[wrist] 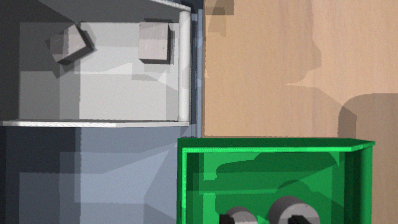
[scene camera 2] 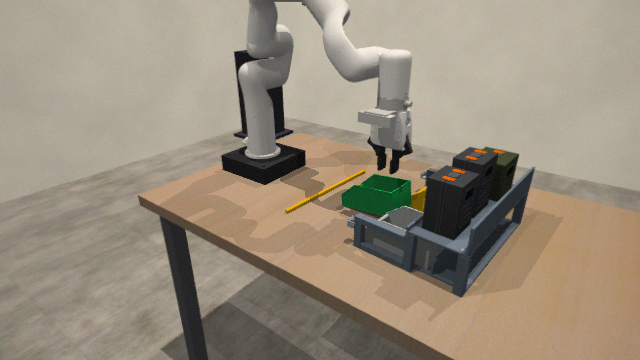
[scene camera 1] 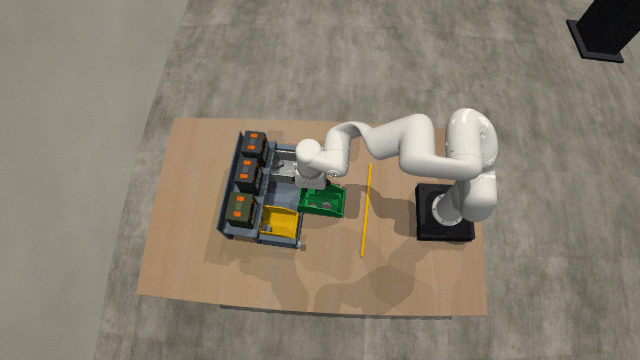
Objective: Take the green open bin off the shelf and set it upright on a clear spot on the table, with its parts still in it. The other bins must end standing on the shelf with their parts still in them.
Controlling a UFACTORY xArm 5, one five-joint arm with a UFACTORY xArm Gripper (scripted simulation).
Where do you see a blue-grey shelf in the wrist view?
At 55, 167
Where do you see a blue-grey shelf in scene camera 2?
At 443, 267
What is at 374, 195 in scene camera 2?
A green open bin.
